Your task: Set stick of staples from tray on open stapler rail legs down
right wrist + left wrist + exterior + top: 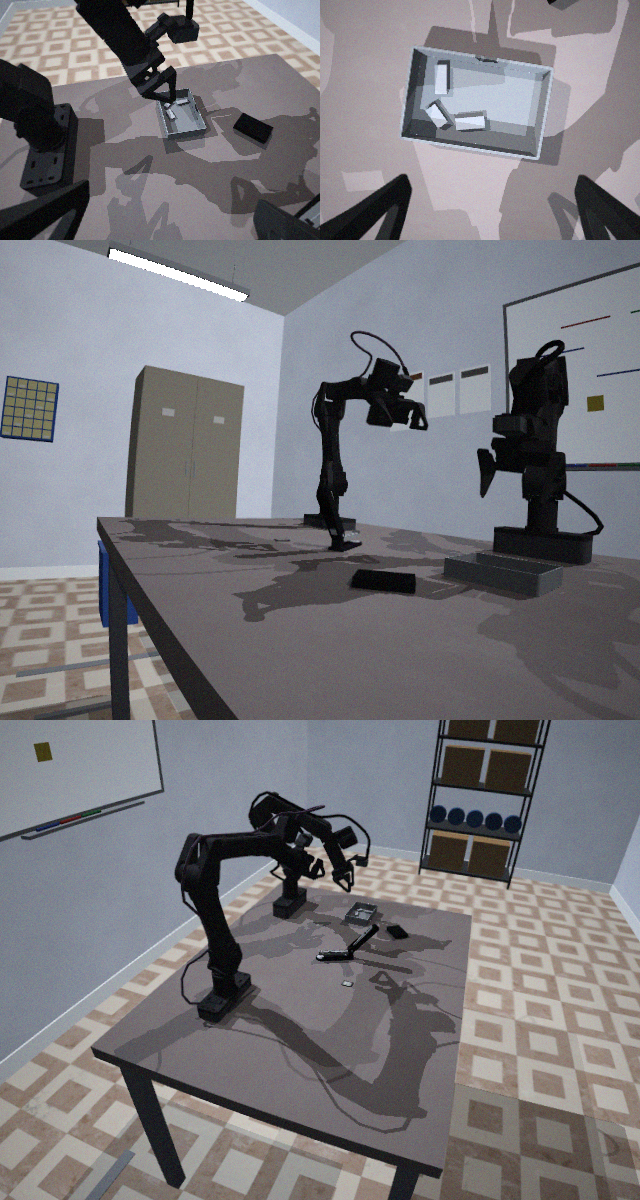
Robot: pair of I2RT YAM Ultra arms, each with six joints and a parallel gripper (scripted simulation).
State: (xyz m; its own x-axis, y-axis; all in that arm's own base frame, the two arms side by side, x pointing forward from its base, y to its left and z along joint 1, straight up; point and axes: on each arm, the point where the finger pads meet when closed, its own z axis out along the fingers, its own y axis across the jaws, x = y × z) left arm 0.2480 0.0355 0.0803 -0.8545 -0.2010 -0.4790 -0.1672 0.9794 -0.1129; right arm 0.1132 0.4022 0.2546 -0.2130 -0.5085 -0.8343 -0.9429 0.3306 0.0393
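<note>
The grey tray lies 5 cm ahead of my left hand, 1 cm to the left of it and 11 cm below it. The rest, counted from my left hand: stapler lid (10 cm ahead, 30 cm to the right, 5 cm below); black stapler (6 cm ahead, 32 cm to the right, 8 cm below); flat black block (21 cm ahead, 10 cm to the right, 12 cm below).
</note>
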